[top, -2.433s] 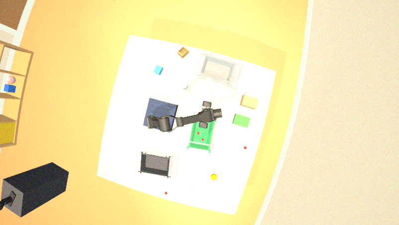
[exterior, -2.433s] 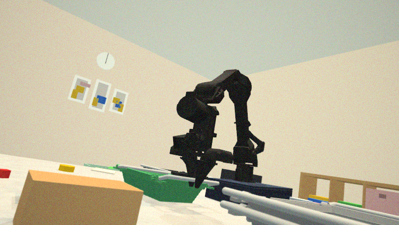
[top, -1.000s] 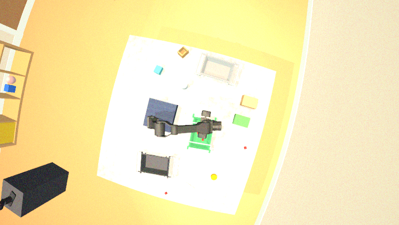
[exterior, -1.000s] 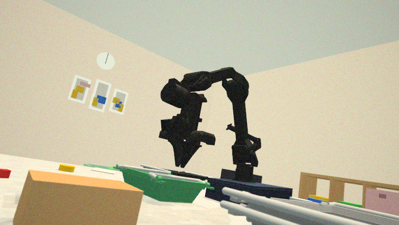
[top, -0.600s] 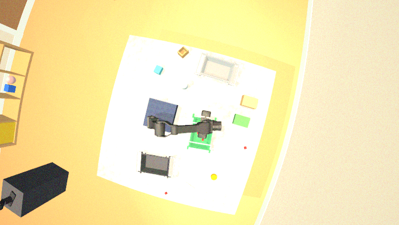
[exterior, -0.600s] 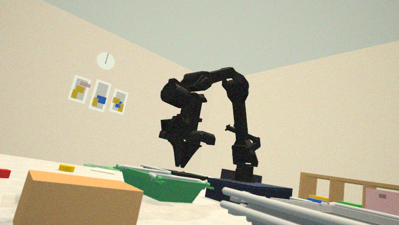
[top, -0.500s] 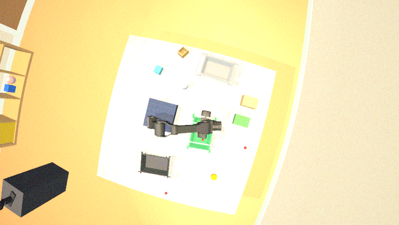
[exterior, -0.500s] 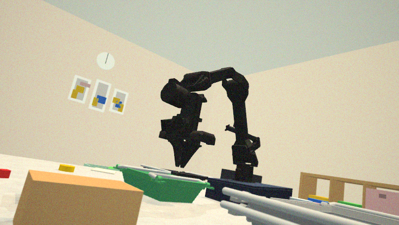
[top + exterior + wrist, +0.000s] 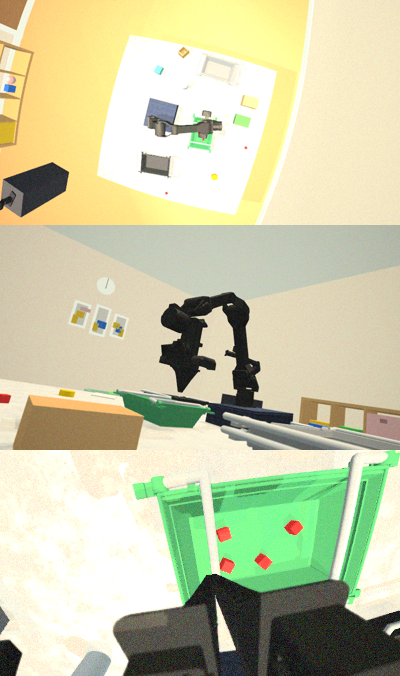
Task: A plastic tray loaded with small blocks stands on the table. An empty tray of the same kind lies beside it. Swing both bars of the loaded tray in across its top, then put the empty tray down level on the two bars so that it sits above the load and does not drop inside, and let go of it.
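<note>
The black tray is 24 cm behind my gripper tip, 45 cm to the right of it and 5 cm below it. The rest, counted from my gripper tip: orange box (28 cm ahead, 28 cm to the left, 6 cm below); green block (27 cm ahead, 12 cm to the left, 7 cm below); red bit (39 cm ahead, 7 cm to the right, 8 cm below).
</note>
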